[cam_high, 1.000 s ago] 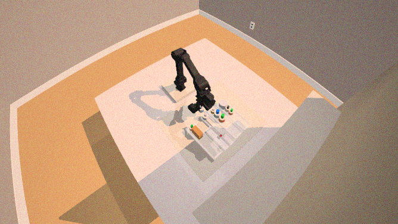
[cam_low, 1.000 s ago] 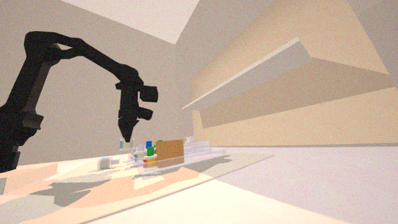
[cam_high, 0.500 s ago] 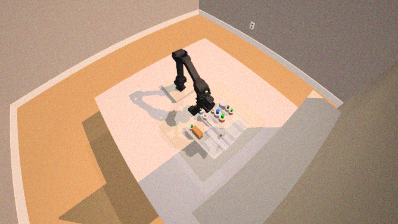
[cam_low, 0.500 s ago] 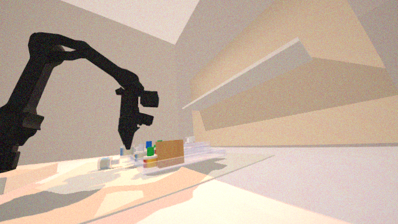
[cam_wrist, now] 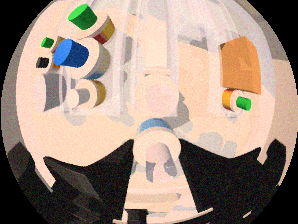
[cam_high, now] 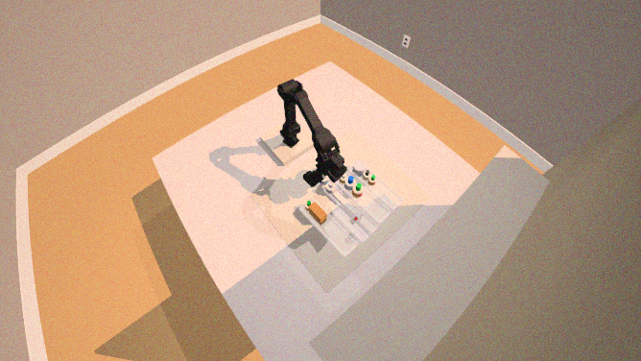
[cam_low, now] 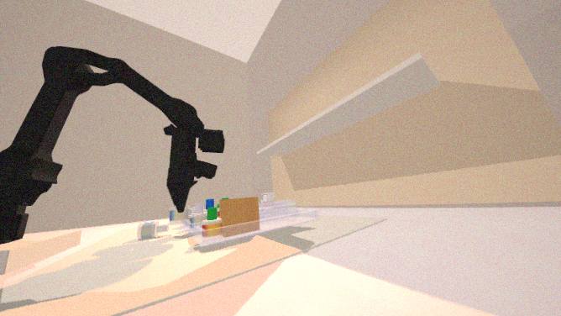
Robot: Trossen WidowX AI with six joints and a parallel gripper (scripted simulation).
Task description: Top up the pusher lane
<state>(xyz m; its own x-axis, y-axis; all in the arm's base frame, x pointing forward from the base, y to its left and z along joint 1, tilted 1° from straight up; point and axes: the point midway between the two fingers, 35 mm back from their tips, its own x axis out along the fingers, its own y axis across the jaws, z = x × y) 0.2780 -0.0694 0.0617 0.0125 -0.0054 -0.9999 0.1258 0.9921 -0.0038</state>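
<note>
Now: the pale jar 40 mm behind my gripper tip, 40 mm to the left of it and 30 mm below it. Also, from my gripper tip: orange box: 80 mm ahead, 140 mm to the right, 10 mm below; then clear lane rack: 190 mm ahead, 50 mm to the right, 30 mm below; then red-marked thing: 220 mm ahead, 70 mm to the right, 20 mm above.
</note>
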